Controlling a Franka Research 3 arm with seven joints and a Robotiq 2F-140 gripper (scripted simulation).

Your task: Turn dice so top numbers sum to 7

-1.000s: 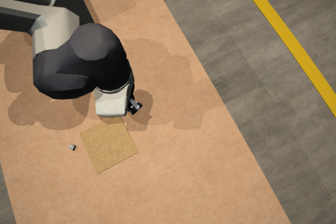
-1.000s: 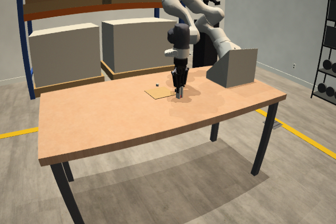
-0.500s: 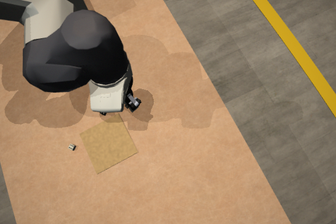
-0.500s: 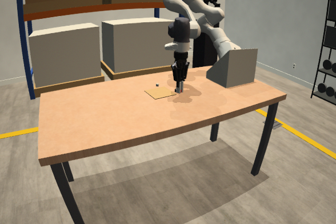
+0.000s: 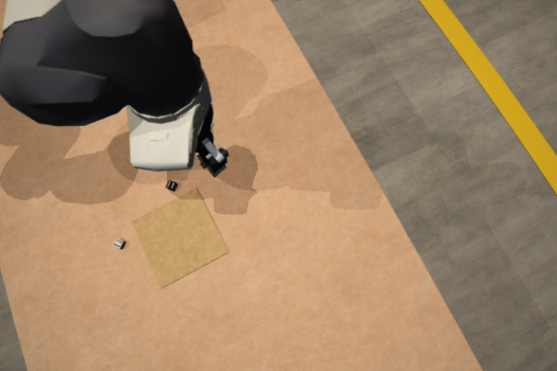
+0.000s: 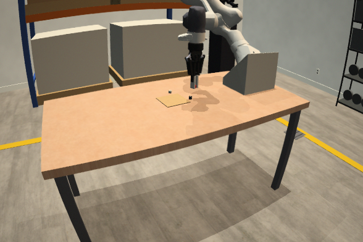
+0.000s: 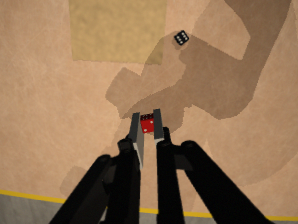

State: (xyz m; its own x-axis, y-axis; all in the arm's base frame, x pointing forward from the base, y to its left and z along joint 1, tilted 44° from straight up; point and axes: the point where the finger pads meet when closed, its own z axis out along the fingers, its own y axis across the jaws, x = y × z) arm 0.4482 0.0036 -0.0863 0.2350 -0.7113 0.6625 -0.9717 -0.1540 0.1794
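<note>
Right now my hand is 40 mm past the black die, 90 mm to the left of it and 130 mm above it. Round my hand: red die 30 mm below; tan mat 50 mm ahead, 120 mm to the right, 130 mm below; white die 10 mm ahead, 230 mm to the right, 130 mm below.
</note>
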